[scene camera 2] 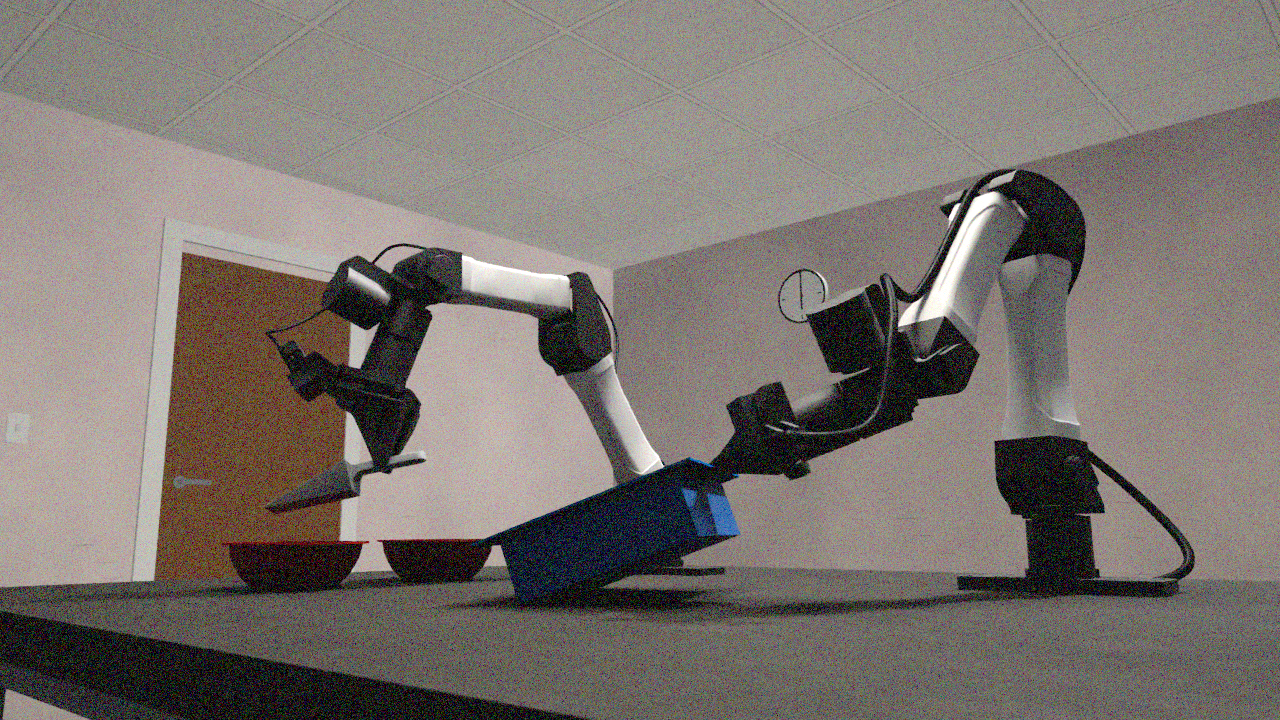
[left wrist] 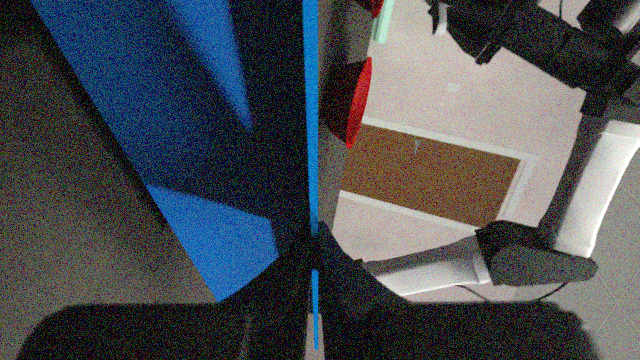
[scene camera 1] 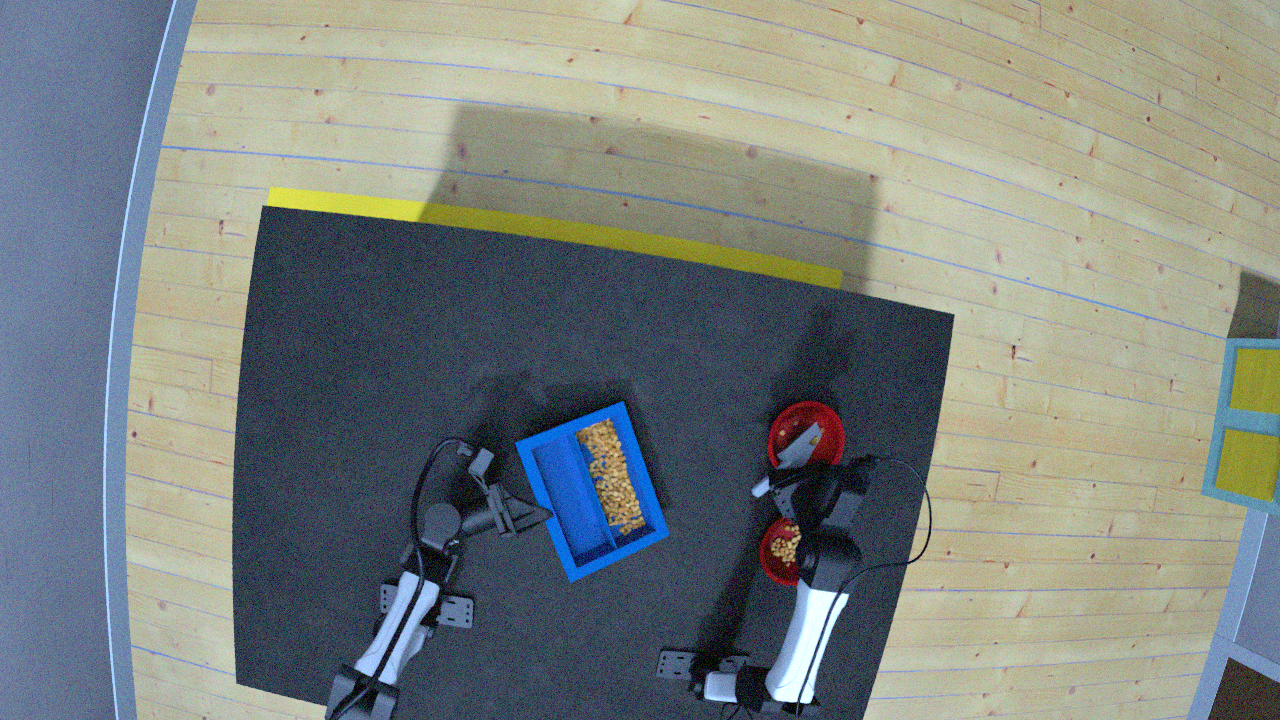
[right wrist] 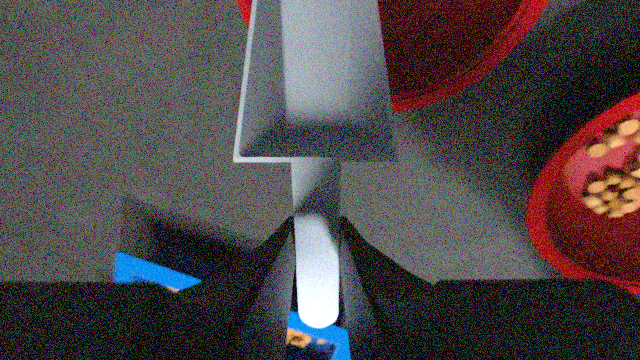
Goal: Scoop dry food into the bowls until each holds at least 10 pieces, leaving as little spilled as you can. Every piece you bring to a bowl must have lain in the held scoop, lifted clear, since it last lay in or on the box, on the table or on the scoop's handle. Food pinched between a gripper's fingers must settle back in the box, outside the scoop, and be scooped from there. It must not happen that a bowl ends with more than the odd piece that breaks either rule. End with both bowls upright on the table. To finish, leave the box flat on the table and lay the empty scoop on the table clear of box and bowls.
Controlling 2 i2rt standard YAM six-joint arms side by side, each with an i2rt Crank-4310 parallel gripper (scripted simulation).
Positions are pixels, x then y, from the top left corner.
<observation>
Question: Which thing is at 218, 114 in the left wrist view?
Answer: A blue box.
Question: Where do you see a red bowl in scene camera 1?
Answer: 778, 571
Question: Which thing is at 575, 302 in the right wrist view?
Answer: My right gripper.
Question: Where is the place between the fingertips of my left gripper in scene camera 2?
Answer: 702, 474
</observation>
